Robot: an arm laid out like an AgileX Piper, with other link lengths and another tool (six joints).
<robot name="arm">
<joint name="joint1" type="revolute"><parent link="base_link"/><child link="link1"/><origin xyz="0 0 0.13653" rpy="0 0 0"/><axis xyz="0 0 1"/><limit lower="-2.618" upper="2.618"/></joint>
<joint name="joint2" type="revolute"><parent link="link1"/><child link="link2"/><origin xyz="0 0 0" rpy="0 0 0"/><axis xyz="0 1 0"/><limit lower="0" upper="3.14"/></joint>
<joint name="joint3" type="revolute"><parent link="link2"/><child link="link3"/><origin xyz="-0.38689 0 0.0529" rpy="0 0 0"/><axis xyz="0 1 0"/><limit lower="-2.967" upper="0"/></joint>
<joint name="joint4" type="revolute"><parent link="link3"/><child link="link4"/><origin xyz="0.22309 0 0.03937" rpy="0 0 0"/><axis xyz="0.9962 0 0.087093"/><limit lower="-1.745" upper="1.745"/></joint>
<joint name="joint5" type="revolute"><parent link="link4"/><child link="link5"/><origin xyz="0 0 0" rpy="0 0 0"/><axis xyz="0 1 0"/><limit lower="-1.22" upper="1.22"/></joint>
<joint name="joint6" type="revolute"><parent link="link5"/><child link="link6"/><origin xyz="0.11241 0 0.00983" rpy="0 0 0"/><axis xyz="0.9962 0 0.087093"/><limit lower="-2.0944" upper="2.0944"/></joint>
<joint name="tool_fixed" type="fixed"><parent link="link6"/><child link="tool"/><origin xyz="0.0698 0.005 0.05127" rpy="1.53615 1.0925 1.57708"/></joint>
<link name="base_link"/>
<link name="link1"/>
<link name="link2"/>
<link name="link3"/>
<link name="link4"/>
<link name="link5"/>
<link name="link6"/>
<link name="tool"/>
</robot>
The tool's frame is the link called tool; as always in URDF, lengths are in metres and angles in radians.
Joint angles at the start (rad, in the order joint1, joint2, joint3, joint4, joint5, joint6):
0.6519 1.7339 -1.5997 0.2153 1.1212 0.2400
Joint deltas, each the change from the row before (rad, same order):
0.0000 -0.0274 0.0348 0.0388 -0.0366 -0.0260
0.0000 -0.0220 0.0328 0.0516 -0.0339 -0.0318
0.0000 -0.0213 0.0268 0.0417 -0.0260 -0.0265
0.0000 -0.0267 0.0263 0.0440 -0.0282 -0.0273
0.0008 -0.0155 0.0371 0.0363 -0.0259 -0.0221
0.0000 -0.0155 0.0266 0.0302 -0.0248 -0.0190
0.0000 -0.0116 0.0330 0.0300 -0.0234 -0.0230
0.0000 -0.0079 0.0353 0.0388 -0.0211 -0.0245
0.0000 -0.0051 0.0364 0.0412 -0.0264 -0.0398
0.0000 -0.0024 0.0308 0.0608 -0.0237 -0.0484
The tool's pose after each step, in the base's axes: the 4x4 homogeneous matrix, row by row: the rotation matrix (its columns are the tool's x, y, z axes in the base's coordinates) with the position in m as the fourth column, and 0 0 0 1 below. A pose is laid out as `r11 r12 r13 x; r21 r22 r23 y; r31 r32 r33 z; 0 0 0 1`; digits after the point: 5 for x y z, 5 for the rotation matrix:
-0.99072 0.06387 0.12001 0.33884; 0.11091 0.89022 0.44183 0.29850; -0.07861 0.45104 -0.88904 0.37280; 0 0 0 1
-0.99225 0.05009 0.11369 0.33087; 0.09946 0.86867 0.48530 0.30153; -0.07445 0.49285 -0.86692 0.37746; 0 0 0 1
-0.99308 0.03863 0.11090 0.32371; 0.09112 0.84921 0.52013 0.30297; -0.07409 0.52663 -0.84686 0.38269; 0 0 0 1
-0.99317 0.02566 0.11384 0.31582; 0.08538 0.82479 0.55895 0.30358; -0.07955 0.56485 -0.82135 0.39093; 0 0 0 1
-0.99417 0.02547 0.10479 0.30937; 0.08191 0.81042 0.58009 0.30388; -0.07015 0.58529 -0.80778 0.38971; 0 0 0 1
-0.99412 0.02280 0.10583 0.30474; 0.08224 0.79472 0.60138 0.30374; -0.07039 0.60655 -0.79192 0.39173; 0 0 0 1
-0.99471 0.02217 0.10029 0.30009; 0.07958 0.78365 0.61609 0.30350; -0.06494 0.62081 -0.78127 0.38965; 0 0 0 1
-0.99580 0.02869 0.08695 0.29520; 0.07738 0.77134 0.63171 0.30413; -0.04895 0.63578 -0.77032 0.38547; 0 0 0 1
-0.99675 0.02448 0.07680 0.29127; 0.06849 0.75957 0.64681 0.30552; -0.04250 0.64997 -0.75877 0.38083; 0 0 0 1
-0.99781 0.02292 0.06205 0.28728; 0.05875 0.73816 0.67206 0.30913; -0.03040 0.67424 -0.73789 0.37838; 0 0 0 1

